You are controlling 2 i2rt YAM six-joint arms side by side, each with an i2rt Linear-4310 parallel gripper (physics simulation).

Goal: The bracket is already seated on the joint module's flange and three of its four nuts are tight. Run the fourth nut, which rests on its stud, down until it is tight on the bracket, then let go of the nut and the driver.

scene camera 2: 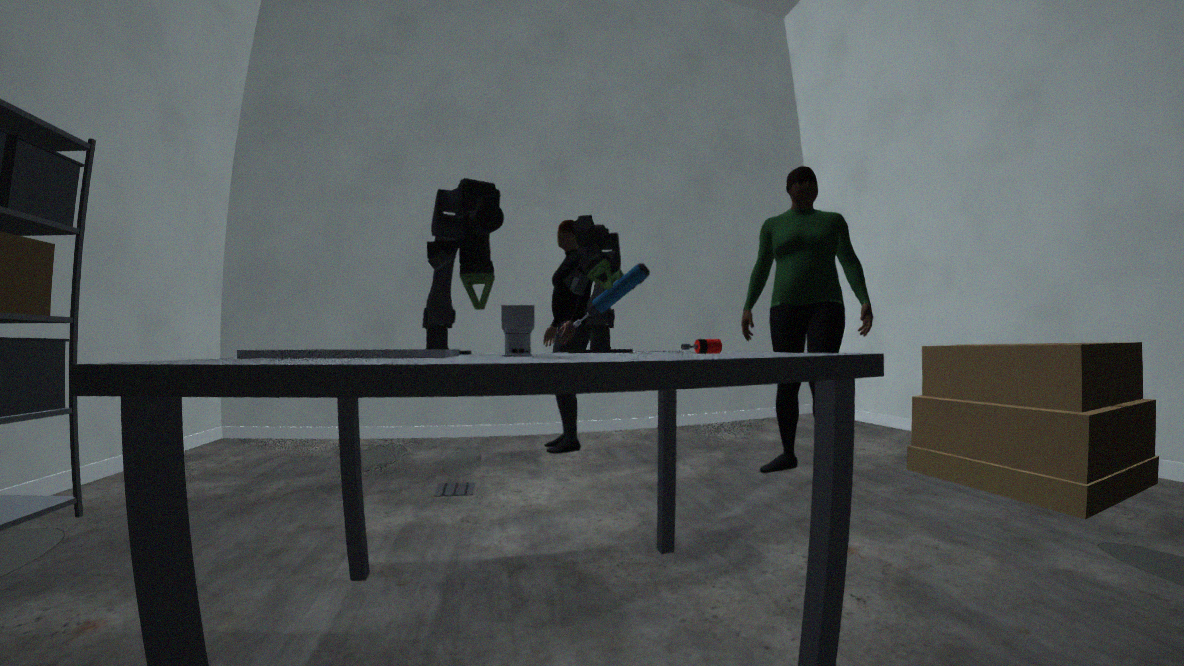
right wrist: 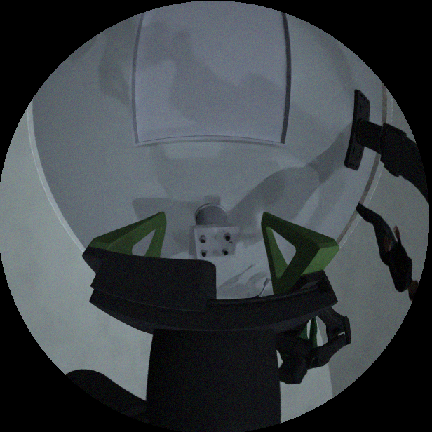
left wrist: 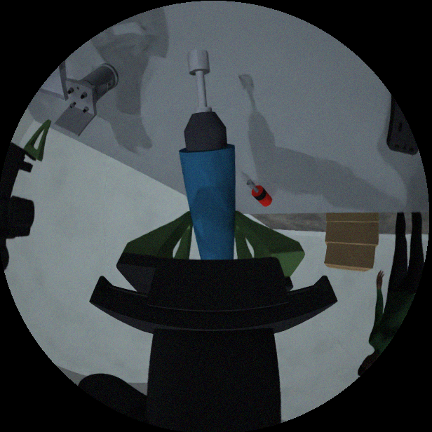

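Pixels of known places: left gripper, fingertip midpoint: [scene camera 2: 615, 291]; right gripper, fingertip midpoint: [scene camera 2: 480, 309]; left arm's base, link origin: [scene camera 2: 600, 352].
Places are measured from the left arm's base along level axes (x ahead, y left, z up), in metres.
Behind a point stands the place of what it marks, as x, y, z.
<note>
The joint module [scene camera 2: 517, 343] @(0.413, -0.190, 0.028) [left wrist: 104, 79] [right wrist: 210, 216] stands on the table with the pale bracket [scene camera 2: 517, 316] @(0.419, -0.189, 0.086) [left wrist: 89, 102] [right wrist: 215, 241] on it. Several dark stud ends with nuts show on the bracket face; which nut is loose cannot be told. My left gripper [scene camera 2: 606, 284] @(0.256, 0.033, 0.158) [left wrist: 212, 216] is shut on the blue driver [scene camera 2: 619, 289] @(0.280, 0.041, 0.161) [left wrist: 212, 190], held tilted above the table, its grey socket [left wrist: 198, 62] pointing down and apart from the bracket. My right gripper [scene camera 2: 480, 306] @(0.407, -0.275, 0.103) [right wrist: 213, 217] is open and empty above the module, with the bracket showing between its fingers in the right wrist view.
A red driver [scene camera 2: 708, 346] @(0.337, 0.247, 0.017) [left wrist: 262, 195] lies on the table [scene camera 2: 496, 378] @(0.783, -0.153, -0.018), right of the module in scene camera 2. A flat grey panel [scene camera 2: 347, 353] @(0.554, -0.502, 0.009) [right wrist: 210, 90] lies at the left. Two people [scene camera 2: 803, 256] [scene camera 2: 567, 281] stand beyond the table. Cartons [scene camera 2: 1001, 376] are stacked at the right.
</note>
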